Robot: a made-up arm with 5 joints.
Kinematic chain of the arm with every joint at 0, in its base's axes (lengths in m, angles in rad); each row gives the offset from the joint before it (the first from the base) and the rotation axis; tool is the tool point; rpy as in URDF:
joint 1: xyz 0.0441 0 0.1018 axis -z
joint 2: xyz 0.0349 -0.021 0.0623 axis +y
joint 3: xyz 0.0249 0 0.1 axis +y
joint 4: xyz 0.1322 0 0.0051 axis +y
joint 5: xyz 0.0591 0.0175 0 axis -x
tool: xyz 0 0 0 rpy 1.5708 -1.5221 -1.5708
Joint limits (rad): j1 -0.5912..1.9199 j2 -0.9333..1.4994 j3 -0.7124..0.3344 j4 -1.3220..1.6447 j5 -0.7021..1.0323
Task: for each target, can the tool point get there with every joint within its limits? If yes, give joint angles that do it. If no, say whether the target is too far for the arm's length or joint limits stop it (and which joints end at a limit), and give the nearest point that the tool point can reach.
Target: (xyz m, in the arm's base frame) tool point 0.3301 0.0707 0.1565
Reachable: yes | joints -0.2543 0.9179 -0.3032 -1.0245 0.0372
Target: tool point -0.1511 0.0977 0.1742
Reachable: no: joint limits stop it (at a limit: joint 2, joint 3, joint 4) | nearest point -0.0488 0.0465 0.3853 | short by 0.240 m
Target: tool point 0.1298 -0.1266 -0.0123
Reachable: yes | joints 0.9531 1.2109 0.2095 0.3080 0.7255
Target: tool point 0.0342 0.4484 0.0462
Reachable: no: too far | nearest point 0.2467 0.1318 0.0462 | short by 0.381 m
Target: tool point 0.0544 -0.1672 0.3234
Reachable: yes | joints 1.4885 -0.6787 0.2316 0.3783 -0.5082
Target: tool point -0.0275 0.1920 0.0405
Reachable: no: joint limits stop it (at a limit: joint 1, joint 2, joint 3, joint 4) | nearest point 0.0886 0.0256 0.0370 | short by 0.203 m
